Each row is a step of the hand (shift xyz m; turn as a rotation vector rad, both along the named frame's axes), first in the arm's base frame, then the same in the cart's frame.
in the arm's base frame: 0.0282 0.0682 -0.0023 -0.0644 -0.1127 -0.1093
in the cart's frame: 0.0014 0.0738 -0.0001 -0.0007 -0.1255 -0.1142
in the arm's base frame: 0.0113 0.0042 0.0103 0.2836 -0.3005 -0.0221
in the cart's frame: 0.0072 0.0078 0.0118 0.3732 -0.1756 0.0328
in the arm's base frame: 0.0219 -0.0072 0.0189 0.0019 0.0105 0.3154
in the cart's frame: 0.0197 0.0008 0.0223 -0.0520 0.0021 0.3113
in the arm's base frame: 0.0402 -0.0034 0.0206 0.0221 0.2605 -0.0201
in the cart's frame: 0.0349 0.0110 0.0268 -0.0715 0.2510 -0.0251
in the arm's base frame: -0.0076 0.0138 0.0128 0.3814 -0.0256 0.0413
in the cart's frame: -0.0140 0.0097 0.0110 0.3528 0.1143 0.1015
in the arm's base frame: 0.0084 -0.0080 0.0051 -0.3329 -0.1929 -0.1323
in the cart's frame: 0.0098 -0.0045 0.0066 -0.2143 -0.2975 -0.1764
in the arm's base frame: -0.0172 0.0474 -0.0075 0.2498 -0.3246 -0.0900
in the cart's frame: -0.0319 0.0380 -0.0117 0.3618 -0.2085 -0.0387
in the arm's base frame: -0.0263 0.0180 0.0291 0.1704 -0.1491 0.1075
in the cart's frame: -0.0353 0.0064 0.0240 0.1937 -0.0794 0.1379
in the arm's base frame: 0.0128 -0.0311 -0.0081 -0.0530 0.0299 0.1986
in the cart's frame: 0.0244 -0.0241 -0.0049 -0.0910 0.0032 0.1867
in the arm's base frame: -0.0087 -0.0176 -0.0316 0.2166 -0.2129 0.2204
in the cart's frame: 0.0034 -0.0187 -0.0320 0.2414 -0.1249 0.2587
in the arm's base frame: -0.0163 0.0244 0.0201 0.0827 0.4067 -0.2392
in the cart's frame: -0.0270 0.0162 0.0165 -0.0344 0.4150 -0.2367
